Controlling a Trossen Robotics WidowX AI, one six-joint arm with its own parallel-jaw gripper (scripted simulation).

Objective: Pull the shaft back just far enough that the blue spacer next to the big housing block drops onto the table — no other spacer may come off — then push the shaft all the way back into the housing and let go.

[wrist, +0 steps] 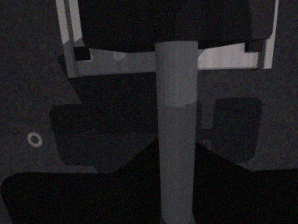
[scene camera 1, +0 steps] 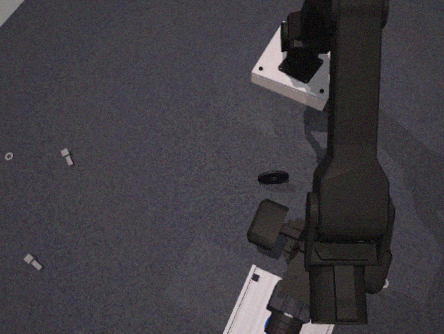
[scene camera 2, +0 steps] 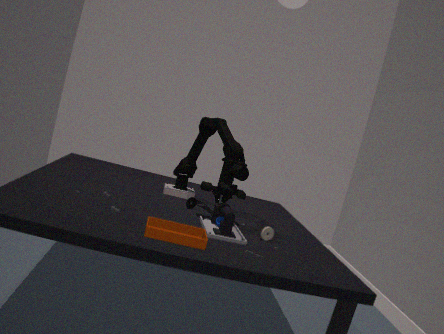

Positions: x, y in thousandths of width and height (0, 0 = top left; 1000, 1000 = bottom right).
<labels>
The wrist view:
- my gripper: 576, 645
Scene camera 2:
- orange tray: 352, 684
</labels>
